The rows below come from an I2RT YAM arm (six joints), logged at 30 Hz.
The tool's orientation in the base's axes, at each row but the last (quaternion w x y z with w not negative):
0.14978, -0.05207, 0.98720, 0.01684
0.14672, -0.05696, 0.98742, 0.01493
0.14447, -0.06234, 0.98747, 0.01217
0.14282, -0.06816, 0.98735, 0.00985
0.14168, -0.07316, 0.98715, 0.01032
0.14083, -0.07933, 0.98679, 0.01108
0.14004, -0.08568, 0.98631, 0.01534
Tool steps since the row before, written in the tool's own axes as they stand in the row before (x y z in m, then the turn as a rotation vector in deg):
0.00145, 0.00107, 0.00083, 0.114, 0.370, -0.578
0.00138, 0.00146, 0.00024, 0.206, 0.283, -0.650
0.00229, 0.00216, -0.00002, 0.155, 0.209, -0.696
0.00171, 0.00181, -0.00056, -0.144, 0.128, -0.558
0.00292, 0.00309, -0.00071, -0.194, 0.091, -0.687
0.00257, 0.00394, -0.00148, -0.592, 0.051, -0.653
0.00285, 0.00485, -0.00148, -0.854, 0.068, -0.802
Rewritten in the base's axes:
-0.00125, 0.00096, -0.00120, -0.318, 0.328, 0.524
-0.00141, 0.00131, -0.00061, -0.416, 0.229, 0.565
-0.00246, 0.00187, -0.00062, -0.371, 0.160, 0.624
-0.00203, 0.00155, 0.00005, -0.037, 0.124, 0.576
-0.00342, 0.00261, -0.00014, -0.020, 0.089, 0.714
-0.00347, 0.00343, 0.00070, 0.373, 0.112, 0.792
-0.00394, 0.00423, 0.00066, 0.577, 0.164, 1.009

